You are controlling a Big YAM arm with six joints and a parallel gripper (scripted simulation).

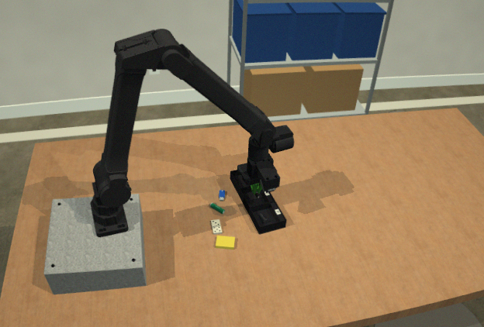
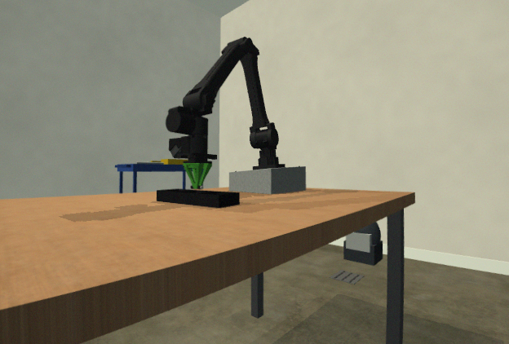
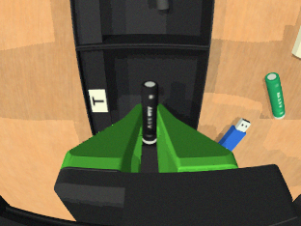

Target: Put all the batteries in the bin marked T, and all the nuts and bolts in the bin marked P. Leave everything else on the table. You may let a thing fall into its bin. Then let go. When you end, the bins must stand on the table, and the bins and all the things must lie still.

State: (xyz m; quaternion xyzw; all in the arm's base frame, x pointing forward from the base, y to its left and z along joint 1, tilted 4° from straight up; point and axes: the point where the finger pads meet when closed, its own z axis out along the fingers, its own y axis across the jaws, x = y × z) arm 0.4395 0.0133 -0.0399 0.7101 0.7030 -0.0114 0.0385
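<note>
Right now my hand is 10 mm short of the black tray and 30 mm above it. From my hand the other things lie so: dark bolt (10 mm behind, 90 mm to the right, 40 mm below); blue usb stick (90 mm behind, 50 mm to the left, 40 mm below); black battery (right at my hand).
</note>
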